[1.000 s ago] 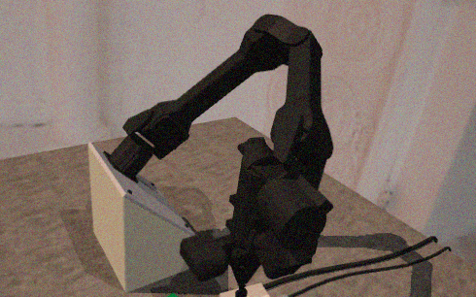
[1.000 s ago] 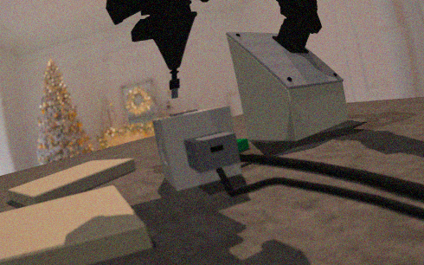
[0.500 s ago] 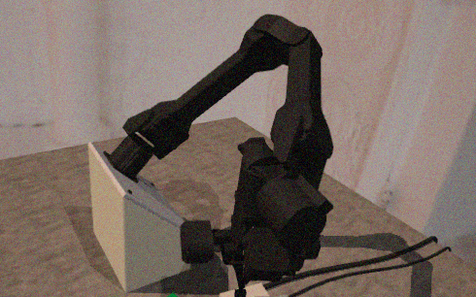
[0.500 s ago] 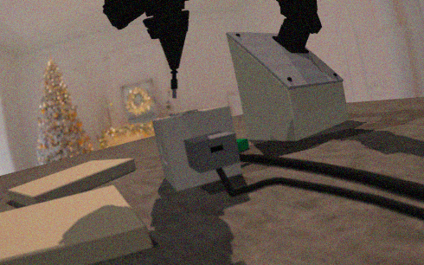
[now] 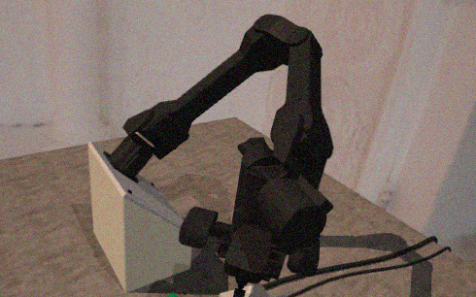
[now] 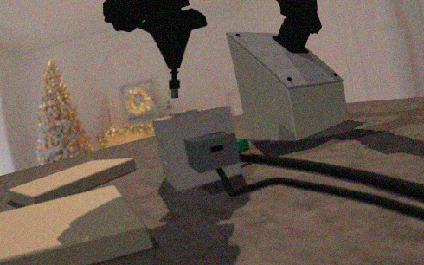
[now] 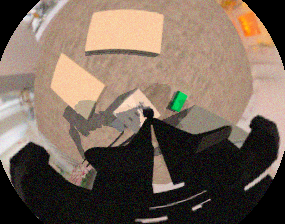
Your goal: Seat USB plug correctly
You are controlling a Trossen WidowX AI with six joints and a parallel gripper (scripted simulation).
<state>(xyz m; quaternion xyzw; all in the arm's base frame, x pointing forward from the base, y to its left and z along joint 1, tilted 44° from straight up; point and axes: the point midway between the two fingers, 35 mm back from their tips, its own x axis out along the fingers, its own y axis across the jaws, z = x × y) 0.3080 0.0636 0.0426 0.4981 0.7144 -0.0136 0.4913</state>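
The black USB plug is 2 cm below my gripper tip. Also, from my gripper tip: green block (13 cm below, 10 cm behind, 7 cm to the right).
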